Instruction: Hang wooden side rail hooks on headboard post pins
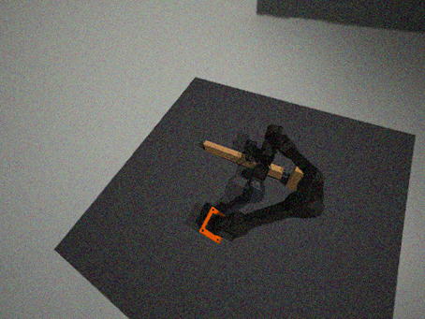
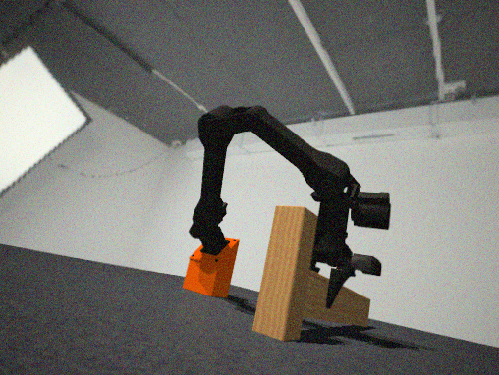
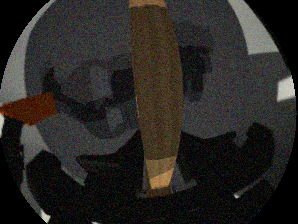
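My gripper tip is now 14 cm to the left of the headboard post and 4 cm below it.
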